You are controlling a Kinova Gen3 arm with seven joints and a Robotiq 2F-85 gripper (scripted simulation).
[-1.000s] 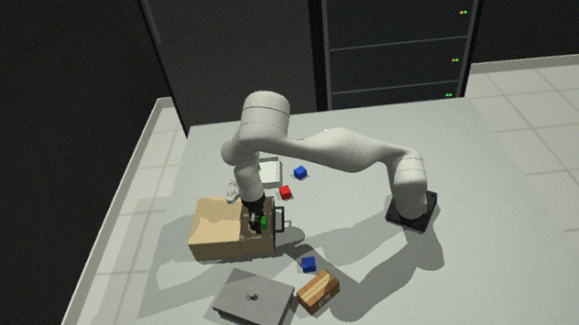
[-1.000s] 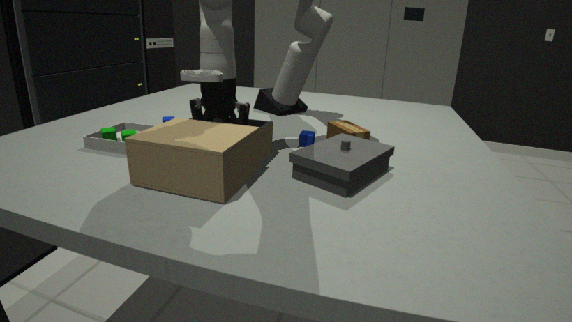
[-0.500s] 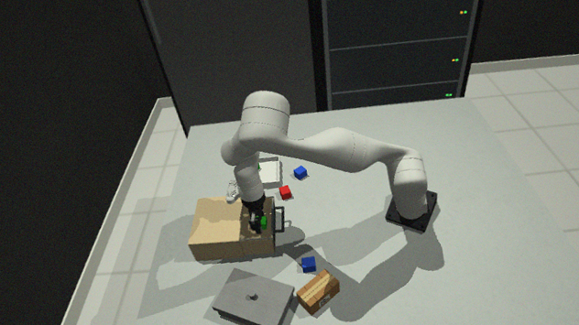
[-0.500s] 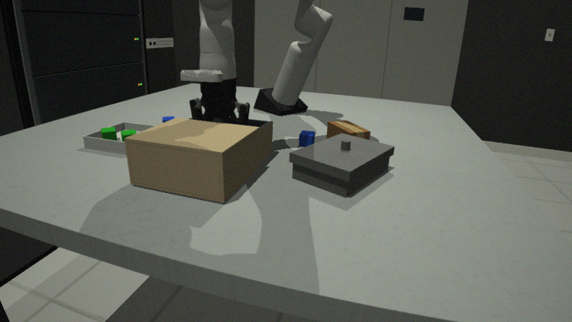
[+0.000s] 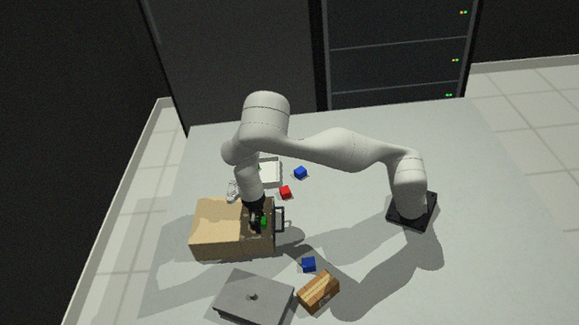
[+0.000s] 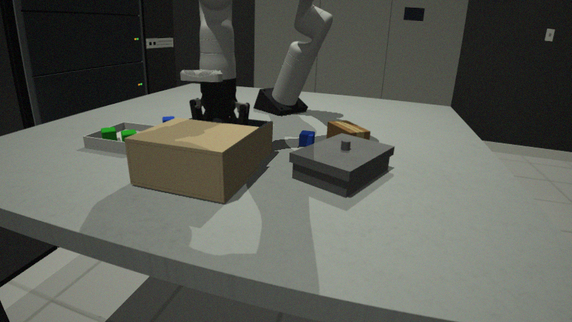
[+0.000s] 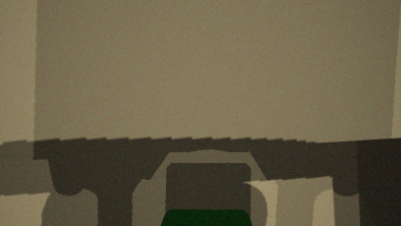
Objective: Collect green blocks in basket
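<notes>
Right now my hand is 2 cm to the right of the cabinet drawer, 1 cm below it and 1 cm short of it. From my hand the other things lie so: basket 26 cm to the right, 4 cm ahead, 2 cm below; light wooden cabinet 7 cm ahead, 3 cm to the left, 1 cm above; red block 15 cm to the right, 6 cm behind, 2 cm below.
</notes>
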